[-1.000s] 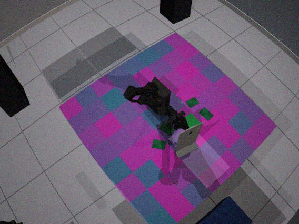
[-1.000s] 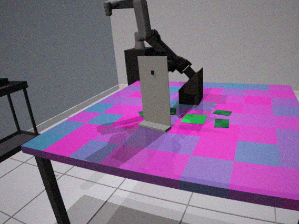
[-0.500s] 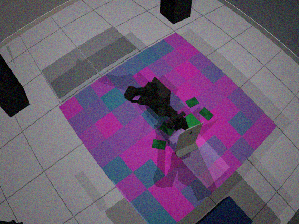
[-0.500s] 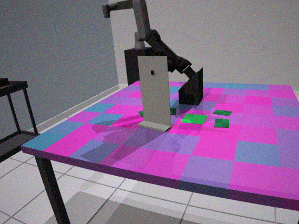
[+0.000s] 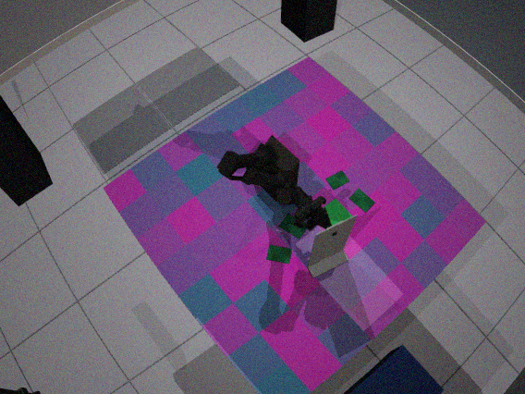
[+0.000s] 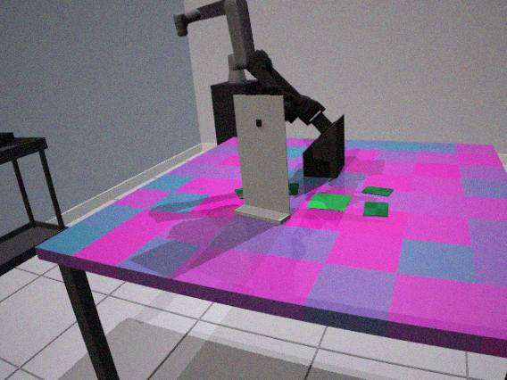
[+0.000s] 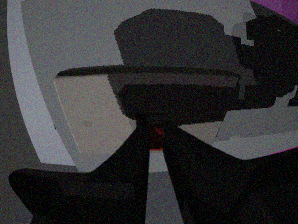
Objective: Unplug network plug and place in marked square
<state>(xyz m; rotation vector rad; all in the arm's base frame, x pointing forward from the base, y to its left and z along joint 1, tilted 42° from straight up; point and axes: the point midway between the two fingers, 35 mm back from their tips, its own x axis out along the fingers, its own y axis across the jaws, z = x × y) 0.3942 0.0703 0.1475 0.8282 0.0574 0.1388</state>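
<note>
My gripper tip is now 120 mm past the green marked square, 150 mm to the right of it and 270 mm above it. From my gripper tip the other things lie so: grey panel 20 mm ahead, 110 mm below; network plug right at my gripper tip.
</note>
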